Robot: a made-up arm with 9 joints. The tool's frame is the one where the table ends. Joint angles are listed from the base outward.
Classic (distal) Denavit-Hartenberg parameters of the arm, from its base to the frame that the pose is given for. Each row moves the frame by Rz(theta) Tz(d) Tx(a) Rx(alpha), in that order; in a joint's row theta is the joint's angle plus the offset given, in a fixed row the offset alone. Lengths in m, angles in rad.
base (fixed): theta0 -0.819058; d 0; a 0.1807; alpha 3.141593
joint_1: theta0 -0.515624; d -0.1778; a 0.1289; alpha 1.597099
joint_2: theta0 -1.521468; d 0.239; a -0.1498; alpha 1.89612
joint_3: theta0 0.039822; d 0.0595; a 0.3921; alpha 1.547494
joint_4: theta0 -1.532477; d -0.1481; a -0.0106; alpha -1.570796
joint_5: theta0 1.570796; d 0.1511; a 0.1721; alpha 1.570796
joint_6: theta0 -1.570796; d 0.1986; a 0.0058; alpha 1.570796
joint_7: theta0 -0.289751; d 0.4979; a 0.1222; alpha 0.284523
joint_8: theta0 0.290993; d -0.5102; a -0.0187; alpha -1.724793
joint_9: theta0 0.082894; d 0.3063; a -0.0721; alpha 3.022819
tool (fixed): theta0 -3.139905; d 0.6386; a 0; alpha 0
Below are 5 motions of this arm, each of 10 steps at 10 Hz.
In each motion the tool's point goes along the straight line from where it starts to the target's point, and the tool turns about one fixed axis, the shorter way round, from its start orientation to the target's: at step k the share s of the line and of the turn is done. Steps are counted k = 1, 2, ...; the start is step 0. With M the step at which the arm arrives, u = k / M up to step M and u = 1 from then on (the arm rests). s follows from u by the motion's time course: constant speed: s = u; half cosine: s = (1 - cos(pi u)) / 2; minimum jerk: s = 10 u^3 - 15 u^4 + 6 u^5.
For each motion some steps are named. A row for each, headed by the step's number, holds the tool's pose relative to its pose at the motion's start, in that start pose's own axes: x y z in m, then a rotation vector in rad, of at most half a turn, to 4 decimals.
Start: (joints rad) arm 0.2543 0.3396 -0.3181 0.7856 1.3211 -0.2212 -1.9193 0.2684 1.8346
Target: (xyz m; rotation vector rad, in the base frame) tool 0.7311 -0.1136 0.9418 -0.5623 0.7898 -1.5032
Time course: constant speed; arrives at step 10
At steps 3, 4, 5, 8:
3: 0.1410 0.1329 -0.1181 -0.4719 0.1959 -0.1582
4: 0.1880 0.1772 -0.1575 -0.6291 0.2612 -0.2110
5: 0.2350 0.2215 -0.1968 -0.7864 0.3265 -0.2637
8: 0.3761 0.3545 -0.3149 -1.2583 0.5225 -0.4220

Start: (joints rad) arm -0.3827 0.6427 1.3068 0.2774 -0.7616 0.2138 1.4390 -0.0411 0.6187
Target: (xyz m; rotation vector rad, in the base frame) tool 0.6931 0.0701 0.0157 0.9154 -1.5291 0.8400
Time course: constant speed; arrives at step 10
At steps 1, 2, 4, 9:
1: -0.0004 -0.0539 0.0434 -0.0303 0.0984 -0.0566
2: -0.0007 -0.1078 0.0868 -0.0606 0.1968 -0.1132
4: -0.0014 -0.2156 0.1736 -0.1211 0.3936 -0.2264
9: -0.0032 -0.4852 0.3907 -0.2725 0.8856 -0.5094

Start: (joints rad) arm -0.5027 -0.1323 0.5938 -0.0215 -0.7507 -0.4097 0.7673 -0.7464 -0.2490
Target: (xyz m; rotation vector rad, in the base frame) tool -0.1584 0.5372 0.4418 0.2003 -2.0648 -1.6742
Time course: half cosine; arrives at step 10
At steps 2, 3, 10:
2: -0.0003 -0.0130 0.0079 -0.1059 0.0148 -0.1599
3: -0.0005 -0.0281 0.0171 -0.2287 0.0320 -0.3451
10: -0.0026 -0.1364 0.0831 -1.1095 0.1553 -1.6742

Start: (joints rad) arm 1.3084 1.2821 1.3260 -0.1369 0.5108 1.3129 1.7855 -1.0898 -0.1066
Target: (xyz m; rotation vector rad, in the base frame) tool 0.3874 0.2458 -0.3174 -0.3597 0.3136 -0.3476
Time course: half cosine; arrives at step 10
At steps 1, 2, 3, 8, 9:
1: -0.0058 -0.0176 -0.0080 -0.0160 0.0148 0.0360
2: -0.0226 -0.0688 -0.0313 -0.0623 0.0579 0.1406
3: -0.0487 -0.1485 -0.0676 -0.1344 0.1250 0.3035
8: -0.2138 -0.6517 -0.2966 -0.5900 0.5486 1.3317
9: -0.2306 -0.7028 -0.3198 -0.6363 0.5916 1.4363

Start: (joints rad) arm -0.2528 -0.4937 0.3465 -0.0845 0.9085 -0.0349 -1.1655 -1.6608 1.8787
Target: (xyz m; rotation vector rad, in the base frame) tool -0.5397 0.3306 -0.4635 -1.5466 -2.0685 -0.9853
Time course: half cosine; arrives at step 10
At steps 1, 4, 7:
1: -0.0167 -0.0080 -0.0194 0.0061 -0.0248 -0.0157
4: -0.2351 -0.1132 -0.2741 0.0864 -0.3496 -0.2222
7: -0.5403 -0.2601 -0.6298 0.1986 -0.8034 -0.5105

